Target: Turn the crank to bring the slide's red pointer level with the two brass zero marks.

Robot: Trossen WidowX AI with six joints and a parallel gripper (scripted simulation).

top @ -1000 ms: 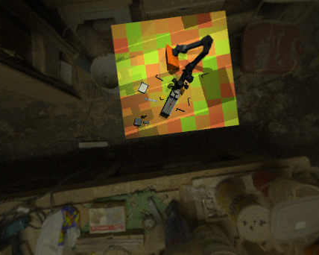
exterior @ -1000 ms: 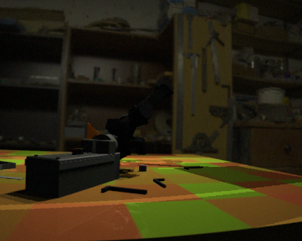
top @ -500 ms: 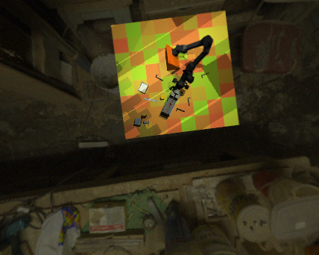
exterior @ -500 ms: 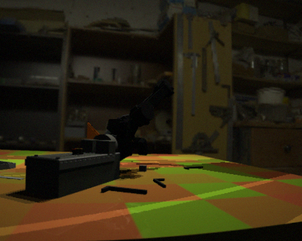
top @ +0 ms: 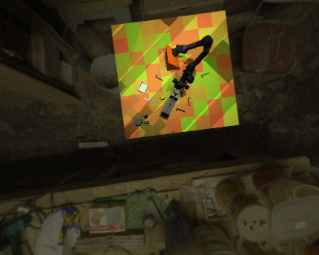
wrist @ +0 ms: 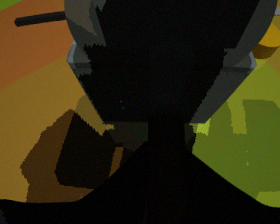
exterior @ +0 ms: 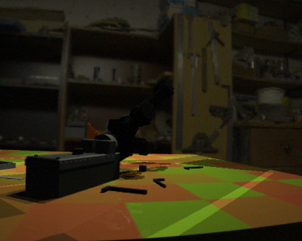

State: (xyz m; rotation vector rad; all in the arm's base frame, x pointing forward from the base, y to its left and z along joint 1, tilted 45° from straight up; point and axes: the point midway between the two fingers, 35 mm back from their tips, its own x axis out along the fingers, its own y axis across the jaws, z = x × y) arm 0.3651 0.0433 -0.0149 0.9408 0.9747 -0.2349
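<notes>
The brown crank handle is 1 cm behind my gripper tip, 1 cm to the left of it and 3 cm above it. Round my gripper tip: yellow disc: 5 cm ahead, 17 cm to the right, 2 cm below; red pointer: 16 cm ahead, 10 cm to the right, 5 cm above; small cube: 9 cm behind, 12 cm to the left, 2 cm below.
</notes>
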